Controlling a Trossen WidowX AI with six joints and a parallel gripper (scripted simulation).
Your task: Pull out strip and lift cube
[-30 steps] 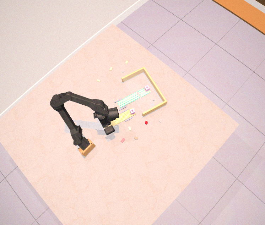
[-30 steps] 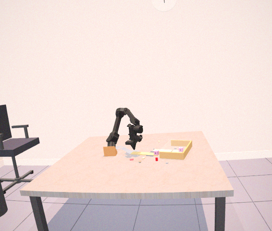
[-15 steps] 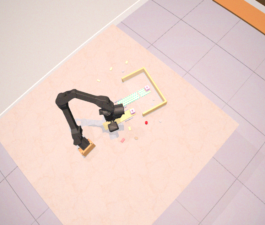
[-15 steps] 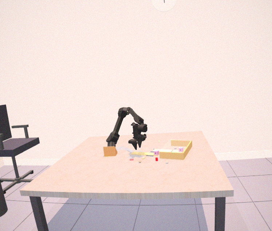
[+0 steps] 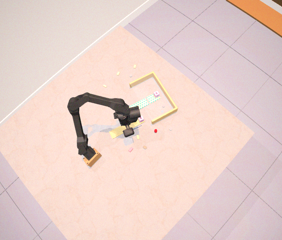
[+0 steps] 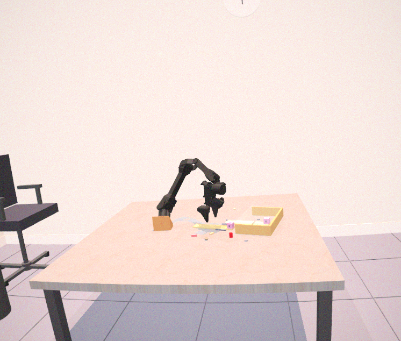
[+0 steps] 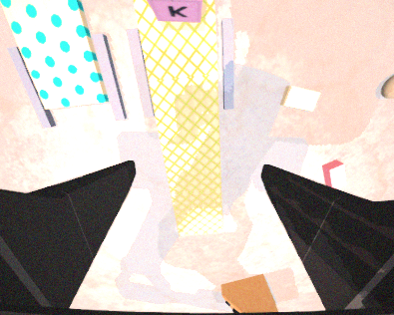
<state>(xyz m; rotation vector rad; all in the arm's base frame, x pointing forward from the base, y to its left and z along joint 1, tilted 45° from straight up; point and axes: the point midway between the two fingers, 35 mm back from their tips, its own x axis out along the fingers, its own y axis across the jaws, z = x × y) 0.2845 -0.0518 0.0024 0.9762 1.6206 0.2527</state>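
Right now my gripper tip is 10 mm short of the yellow cross-hatched strip and 40 mm above it. The rest, counted from my gripper tip: red cylinder 110 mm ahead, 160 mm to the right, 40 mm below; then pink block 90 mm behind, 120 mm to the right, 40 mm below.
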